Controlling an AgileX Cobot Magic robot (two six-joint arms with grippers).
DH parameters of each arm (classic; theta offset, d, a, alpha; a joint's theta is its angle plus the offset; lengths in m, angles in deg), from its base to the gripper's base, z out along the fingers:
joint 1: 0 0.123 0 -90
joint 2: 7.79 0 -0.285 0
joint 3: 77.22 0 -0.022 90
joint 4: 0 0.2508 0 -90
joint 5: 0 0 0.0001 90
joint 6: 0 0.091 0 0
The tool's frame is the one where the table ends.
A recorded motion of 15 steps. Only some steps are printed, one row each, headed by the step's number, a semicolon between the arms.
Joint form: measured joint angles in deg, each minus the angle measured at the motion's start. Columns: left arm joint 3, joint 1, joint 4, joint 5, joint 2, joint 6; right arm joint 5, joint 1, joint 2, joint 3, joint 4, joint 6.
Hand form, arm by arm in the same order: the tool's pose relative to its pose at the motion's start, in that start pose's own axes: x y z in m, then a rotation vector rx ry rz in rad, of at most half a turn. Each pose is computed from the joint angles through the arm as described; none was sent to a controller.
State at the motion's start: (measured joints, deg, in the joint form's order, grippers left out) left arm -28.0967 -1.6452 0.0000 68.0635 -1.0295 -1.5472; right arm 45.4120 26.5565 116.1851 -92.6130 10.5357 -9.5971
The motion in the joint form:
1: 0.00 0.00 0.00 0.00 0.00 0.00; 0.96 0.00 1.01 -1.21 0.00 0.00
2: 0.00 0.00 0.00 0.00 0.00 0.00; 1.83 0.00 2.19 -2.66 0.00 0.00
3: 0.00 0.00 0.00 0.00 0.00 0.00; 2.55 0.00 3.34 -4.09 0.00 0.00
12: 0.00 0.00 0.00 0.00 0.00 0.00; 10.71 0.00 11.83 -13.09 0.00 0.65
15: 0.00 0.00 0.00 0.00 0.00 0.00; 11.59 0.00 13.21 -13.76 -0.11 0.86
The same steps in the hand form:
1: 0.0000 0.0000 0.0000 0.0000 0.0000 0.0000; -0.0018 -0.0004 0.0037 -0.0027 0.0131 -0.0005
2: 0.0000 0.0000 0.0000 0.0000 0.0000 0.0000; -0.0043 -0.0008 0.0079 -0.0050 0.0234 -0.0011
3: 0.0000 0.0000 0.0000 0.0000 0.0000 0.0000; -0.0070 -0.0013 0.0120 -0.0069 0.0309 -0.0017
12: 0.0000 0.0000 0.0000 0.0000 0.0000 0.0000; -0.0121 -0.0048 0.0479 -0.0291 0.1627 0.0082
15: 0.0000 0.0000 0.0000 0.0000 0.0000 0.0000; -0.0096 -0.0058 0.0563 -0.0303 0.1904 0.0124

